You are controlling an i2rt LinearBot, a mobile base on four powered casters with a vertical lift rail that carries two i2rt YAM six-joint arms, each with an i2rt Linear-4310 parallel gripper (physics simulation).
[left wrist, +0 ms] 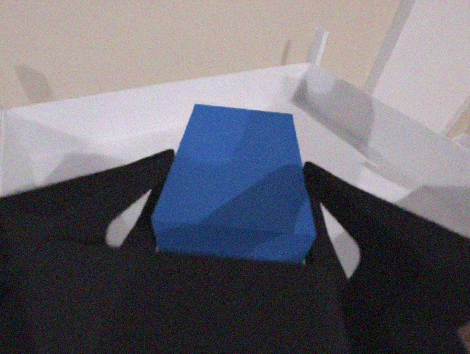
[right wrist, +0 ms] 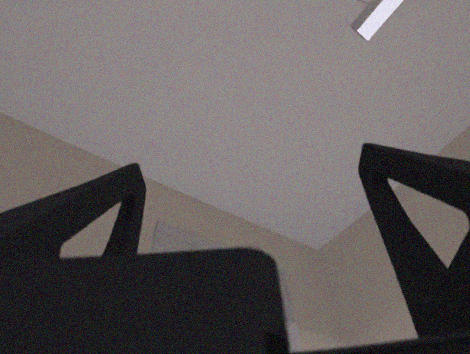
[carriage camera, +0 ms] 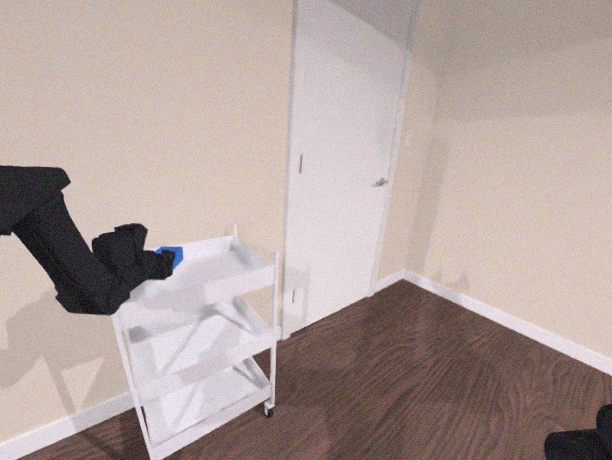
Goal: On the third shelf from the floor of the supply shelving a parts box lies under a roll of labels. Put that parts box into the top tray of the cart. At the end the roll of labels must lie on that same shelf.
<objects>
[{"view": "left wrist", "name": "my left gripper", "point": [238, 166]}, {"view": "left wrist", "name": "white three-tray cart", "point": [364, 141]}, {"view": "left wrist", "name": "white door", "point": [414, 72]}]
</objects>
